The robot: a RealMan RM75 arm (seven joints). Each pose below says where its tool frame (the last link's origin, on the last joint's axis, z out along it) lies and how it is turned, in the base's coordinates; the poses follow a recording.
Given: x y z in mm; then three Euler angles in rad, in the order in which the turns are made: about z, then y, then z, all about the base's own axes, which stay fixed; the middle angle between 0 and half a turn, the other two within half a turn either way.
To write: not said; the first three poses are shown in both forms.
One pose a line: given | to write
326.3, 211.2, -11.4, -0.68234, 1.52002, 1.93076 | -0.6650, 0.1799, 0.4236, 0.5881, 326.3, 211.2, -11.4
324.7, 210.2, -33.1, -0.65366, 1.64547, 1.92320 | -0.7040, 0.2042, 0.4034, 0.5477, 324.7, 210.2, -33.1
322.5, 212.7, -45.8, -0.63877, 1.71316, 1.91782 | -0.7235, 0.2179, 0.3909, 0.5256, 322.5, 212.7, -45.8
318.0, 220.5, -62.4, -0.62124, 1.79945, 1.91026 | -0.7470, 0.2352, 0.3736, 0.4971, 318.0, 220.5, -62.4
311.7, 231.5, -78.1, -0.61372, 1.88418, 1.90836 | -0.7703, 0.2465, 0.3547, 0.4691, 311.7, 231.5, -78.1
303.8, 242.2, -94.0, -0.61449, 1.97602, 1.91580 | -0.7962, 0.2512, 0.3334, 0.4379, 303.8, 242.2, -94.0
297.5, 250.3, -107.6, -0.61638, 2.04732, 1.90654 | -0.8135, 0.2600, 0.3128, 0.4157, 297.5, 250.3, -107.6
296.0, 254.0, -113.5, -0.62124, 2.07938, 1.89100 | -0.8199, 0.2669, 0.3004, 0.4078, 296.0, 254.0, -113.5
